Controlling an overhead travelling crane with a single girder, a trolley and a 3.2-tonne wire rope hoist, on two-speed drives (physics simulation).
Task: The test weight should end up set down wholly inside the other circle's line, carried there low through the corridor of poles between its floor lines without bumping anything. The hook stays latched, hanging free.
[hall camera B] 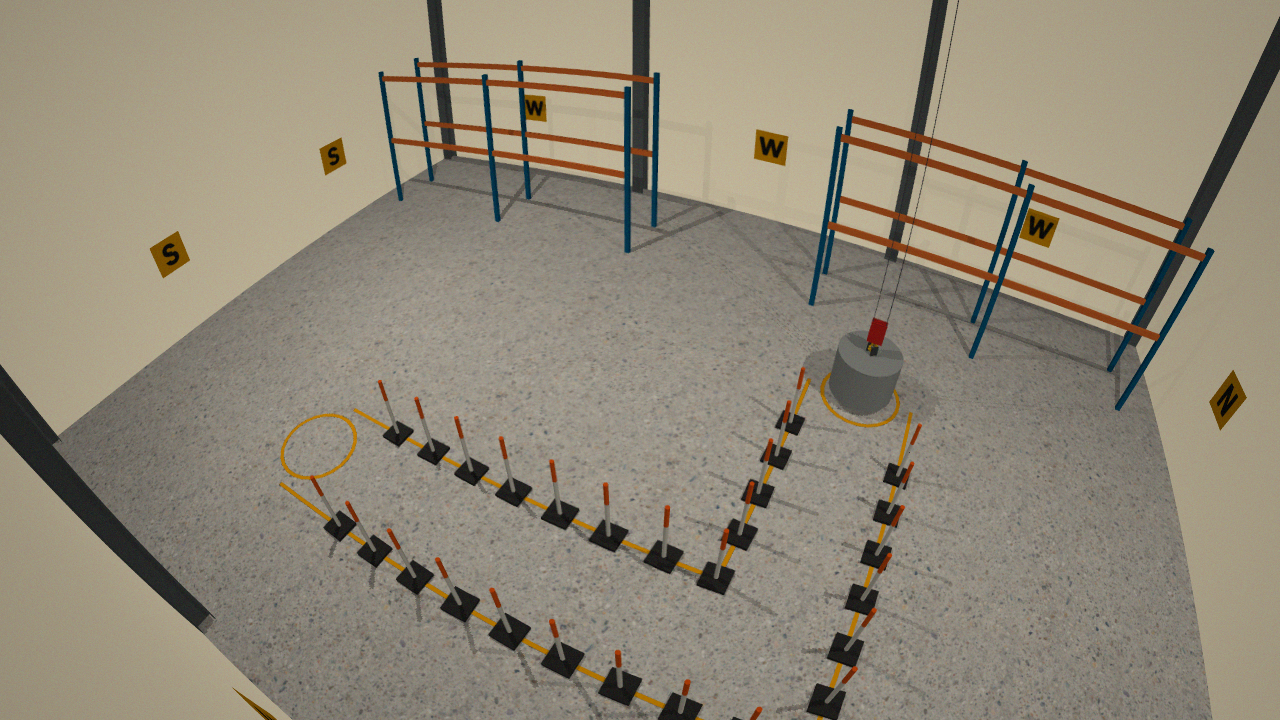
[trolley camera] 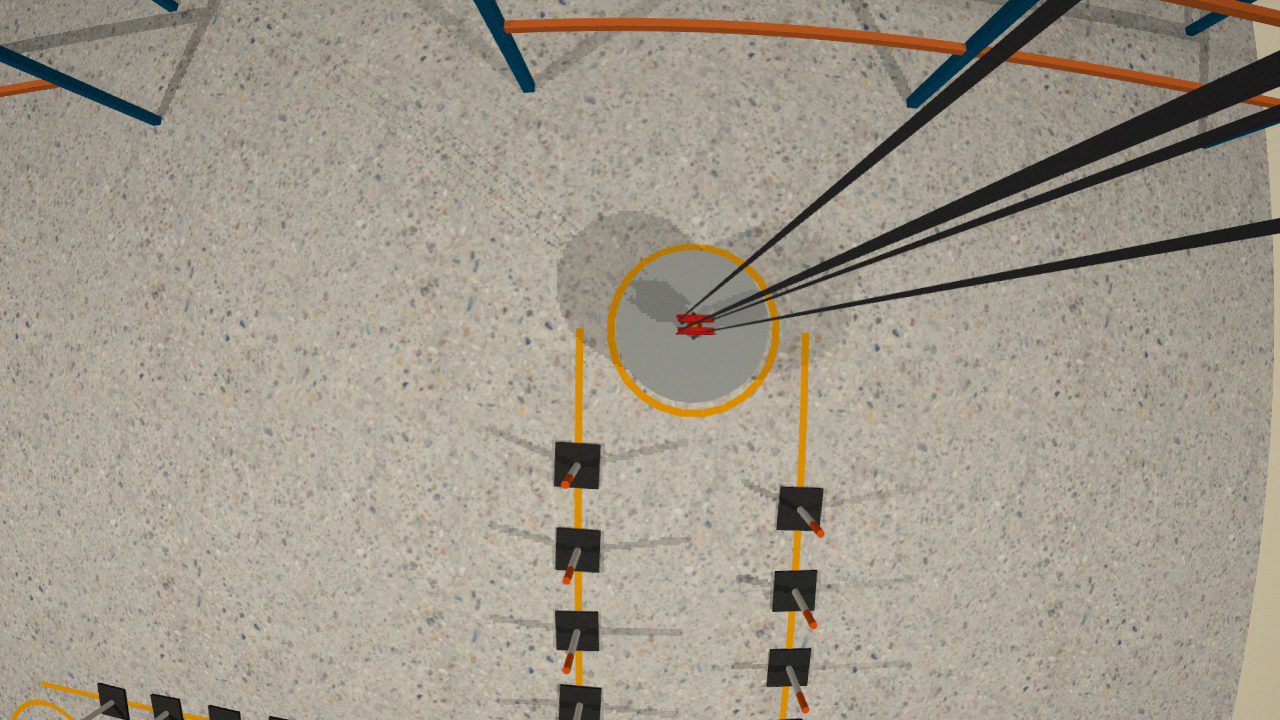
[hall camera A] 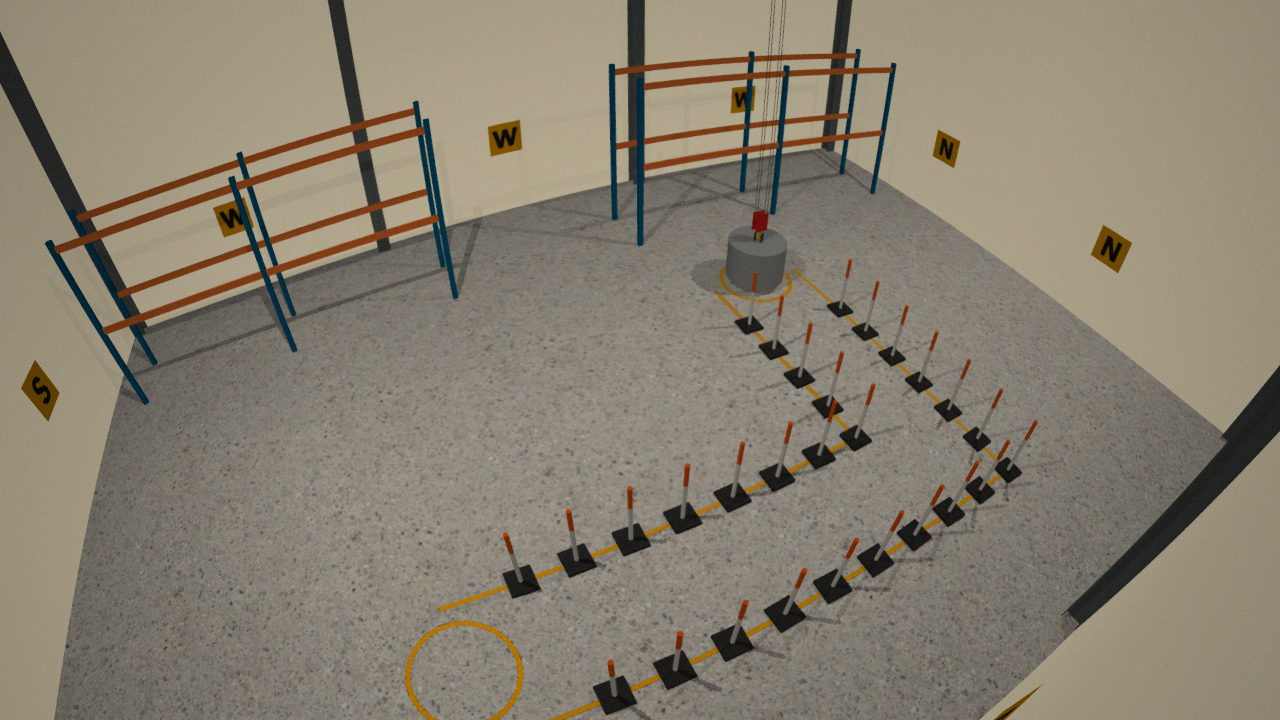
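The grey cylindrical test weight (hall camera A: pixel 756 264) (hall camera B: pixel 863 380) (trolley camera: pixel 693 371) is upright over a yellow circle (hall camera A: pixel 756 299) (hall camera B: pixel 860 425) (trolley camera: pixel 693 412) and appears to hang slightly above the floor. From above, its outline lies within that circle's line. My hook (hall camera A: pixel 758 236) (hall camera B: pixel 872 348) (trolley camera: pixel 695 325), below the red block, is shut on the weight's top; its latch is too small to make out. The other circle (hall camera A: pixel 408 671) (hall camera B: pixel 281 445) is at the corridor's far end; part of it shows in the trolley view (trolley camera: pixel 35 702).
Orange-tipped poles on black bases (hall camera A: pixel 631 539) (hall camera B: pixel 608 534) (trolley camera: pixel 577 465) stand along both yellow floor lines (hall camera A: pixel 469 600) (hall camera B: pixel 906 434) (trolley camera: pixel 580 385) of a corridor with one bend. Blue and orange racks (hall camera A: pixel 640 161) (hall camera B: pixel 816 241) (trolley camera: pixel 508 49) stand beyond the weight and farther along the W wall.
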